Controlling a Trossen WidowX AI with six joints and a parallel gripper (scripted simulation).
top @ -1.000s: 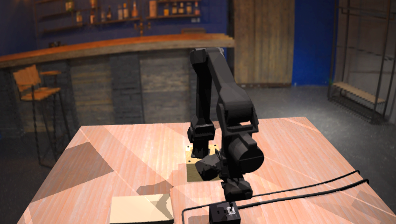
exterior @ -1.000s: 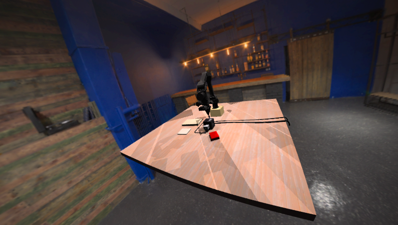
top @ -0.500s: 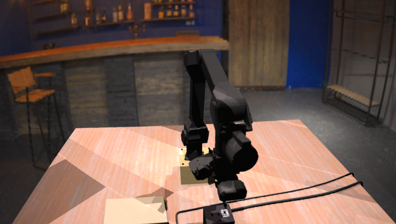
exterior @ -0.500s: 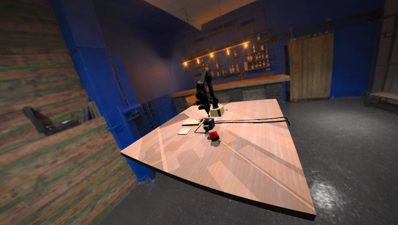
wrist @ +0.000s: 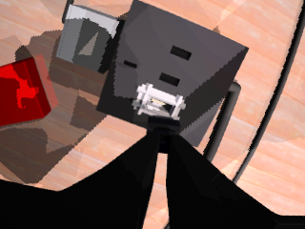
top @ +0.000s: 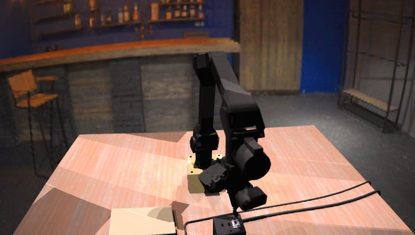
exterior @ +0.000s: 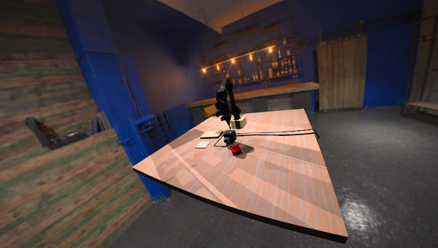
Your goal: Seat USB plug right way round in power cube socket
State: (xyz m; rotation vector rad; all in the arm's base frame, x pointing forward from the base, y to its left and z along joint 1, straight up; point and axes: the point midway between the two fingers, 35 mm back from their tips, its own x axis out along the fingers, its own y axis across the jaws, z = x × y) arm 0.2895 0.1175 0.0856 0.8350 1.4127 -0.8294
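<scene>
My gripper tip is 20 mm above the dark USB plug. Also, from my gripper tip: red object 130 mm below, 130 mm ahead, 120 mm to the left; cream pad 280 mm to the right, 130 mm below, 30 mm behind.
</scene>
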